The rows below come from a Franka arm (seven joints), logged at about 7 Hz.
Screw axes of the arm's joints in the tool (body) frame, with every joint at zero. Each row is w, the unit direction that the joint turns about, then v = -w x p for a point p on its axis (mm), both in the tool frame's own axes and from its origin. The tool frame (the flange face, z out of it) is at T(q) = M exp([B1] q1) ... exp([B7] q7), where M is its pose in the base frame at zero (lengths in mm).
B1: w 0 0 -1 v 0 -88 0
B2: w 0 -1 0 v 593 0 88
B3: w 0 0 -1 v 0 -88 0
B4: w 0 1 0 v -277 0 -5.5
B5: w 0 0 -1 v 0 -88 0
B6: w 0 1 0 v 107 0 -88
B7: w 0 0 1 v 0 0 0
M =
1 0 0 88
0 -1 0 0
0 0 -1 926
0 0 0 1
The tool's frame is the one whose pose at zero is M.
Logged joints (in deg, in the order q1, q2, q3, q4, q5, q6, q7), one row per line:
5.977 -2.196 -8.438 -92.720 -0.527 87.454 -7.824
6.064 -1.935 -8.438 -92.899 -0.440 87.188 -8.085
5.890 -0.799 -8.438 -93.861 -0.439 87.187 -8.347
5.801 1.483 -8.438 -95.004 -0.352 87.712 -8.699
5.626 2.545 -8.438 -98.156 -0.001 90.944 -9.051
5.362 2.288 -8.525 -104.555 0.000 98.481 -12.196
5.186 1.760 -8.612 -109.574 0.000 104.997 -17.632
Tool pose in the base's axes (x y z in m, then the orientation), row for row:
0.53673 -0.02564 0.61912 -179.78 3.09 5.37
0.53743 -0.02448 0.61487 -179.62 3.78 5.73
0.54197 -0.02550 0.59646 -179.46 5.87 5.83
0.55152 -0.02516 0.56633 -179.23 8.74 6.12
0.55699 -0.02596 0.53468 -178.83 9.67 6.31
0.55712 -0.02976 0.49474 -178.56 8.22 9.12
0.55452 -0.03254 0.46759 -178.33 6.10 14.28
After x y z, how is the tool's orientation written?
As angles about the fixed x, y, z axes (roll, pitch, yaw), in degrees.
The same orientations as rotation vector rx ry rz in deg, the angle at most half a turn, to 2 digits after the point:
-179.66 -8.42 4.86
-179.49 -8.96 5.95
-179.29 -9.09 9.24
-178.92 -9.47 13.74
-178.46 -9.68 15.20
-178.20 -14.05 12.98
-177.47 -22.09 9.78

